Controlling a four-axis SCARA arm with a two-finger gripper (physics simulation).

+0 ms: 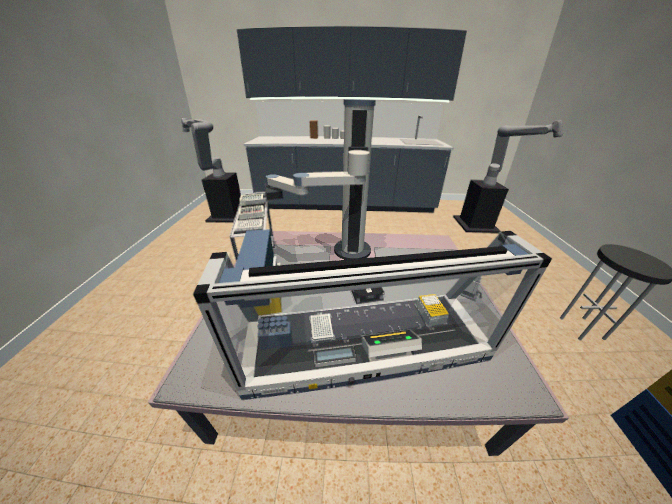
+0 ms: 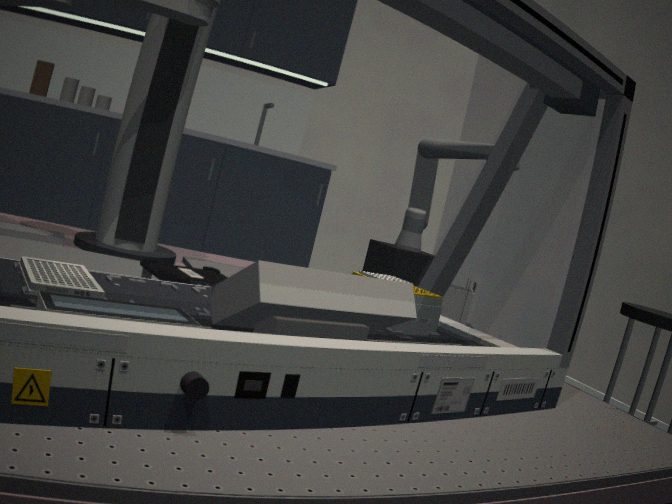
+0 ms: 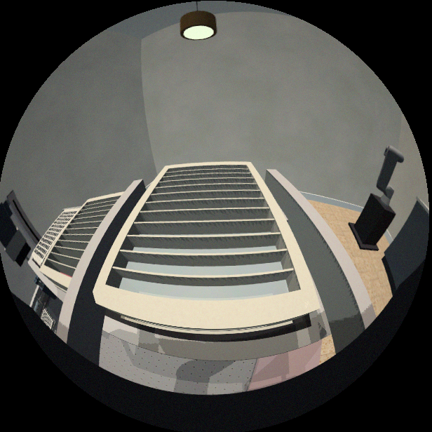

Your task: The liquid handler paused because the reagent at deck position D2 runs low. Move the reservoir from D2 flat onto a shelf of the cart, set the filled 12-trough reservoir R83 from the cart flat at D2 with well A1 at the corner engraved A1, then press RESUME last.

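My gripper (image 1: 254,196) (image 3: 204,182) is shut on a cream 12-trough reservoir (image 3: 207,306), one finger along each long side. Pale liquid shows in its nearer troughs. It is level over the far end of the cart (image 1: 233,245) and looks a little higher than the neighbouring trough reservoir (image 3: 84,227). A white many-well plate (image 3: 56,232) lies beyond that one. I cannot read the held reservoir's label or its A1 corner. Position D2 cannot be picked out on the liquid handler deck (image 1: 355,326). The RESUME button cannot be made out.
The liquid handler frame (image 1: 379,269) stands on the table (image 1: 358,404). On its deck are a white well plate (image 1: 320,327) (image 2: 60,275), a yellow tip rack (image 1: 433,307), blue tubes (image 1: 274,325) and a box with green lights (image 1: 391,346). A blue housing (image 1: 255,252) stands near the cart.
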